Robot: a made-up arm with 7 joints.
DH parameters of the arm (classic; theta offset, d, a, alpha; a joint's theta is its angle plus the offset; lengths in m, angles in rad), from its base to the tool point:
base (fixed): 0 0.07 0 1.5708
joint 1: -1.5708 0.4 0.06 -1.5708
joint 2: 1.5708 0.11 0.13 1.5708
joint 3: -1.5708 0.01 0 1.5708
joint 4: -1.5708 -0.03 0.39 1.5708
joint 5: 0 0.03 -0.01 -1.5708
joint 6: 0 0.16 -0.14 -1.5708
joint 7: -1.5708 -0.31 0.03 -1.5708
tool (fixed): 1.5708 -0.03 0 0
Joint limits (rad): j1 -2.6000..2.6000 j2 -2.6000..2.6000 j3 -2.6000..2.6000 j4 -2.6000..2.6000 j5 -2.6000..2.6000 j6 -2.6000..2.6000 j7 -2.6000..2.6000
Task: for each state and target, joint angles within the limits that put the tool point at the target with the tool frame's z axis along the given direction. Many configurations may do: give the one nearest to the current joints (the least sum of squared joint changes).
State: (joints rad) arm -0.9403 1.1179 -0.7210 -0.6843 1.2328 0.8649 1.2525
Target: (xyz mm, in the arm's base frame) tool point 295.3 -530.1 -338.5 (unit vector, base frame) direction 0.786 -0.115 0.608
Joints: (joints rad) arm -1.0841 0.3495 -0.3037 -0.5207 1.2017 1.5106 0.9768
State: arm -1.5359 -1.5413 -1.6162 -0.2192 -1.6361 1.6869 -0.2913
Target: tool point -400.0 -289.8 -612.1 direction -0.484 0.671 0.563
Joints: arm -0.6362 -1.8494 -0.9970 -0.3723 -1.9886 1.2758 -0.4721
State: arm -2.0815 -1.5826 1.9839 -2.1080 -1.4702 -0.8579 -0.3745
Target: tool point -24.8 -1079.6 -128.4 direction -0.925 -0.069 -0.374
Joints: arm -2.0065 -1.2331 1.1617 -2.1787 -2.2327 -0.4815 -0.5393
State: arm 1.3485 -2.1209 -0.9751 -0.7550 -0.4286 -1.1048 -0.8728
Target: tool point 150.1 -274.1 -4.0 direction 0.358 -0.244 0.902
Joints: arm 0.6221 -2.2133 -0.7295 -0.5931 0.1495 -1.6812 -0.8739
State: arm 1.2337 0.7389 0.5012 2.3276 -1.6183 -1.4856 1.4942
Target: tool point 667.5 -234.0 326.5 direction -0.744 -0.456 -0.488
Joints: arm 2.1260 0.0750 0.7886 2.6000 -1.7750 -1.9352 1.2970
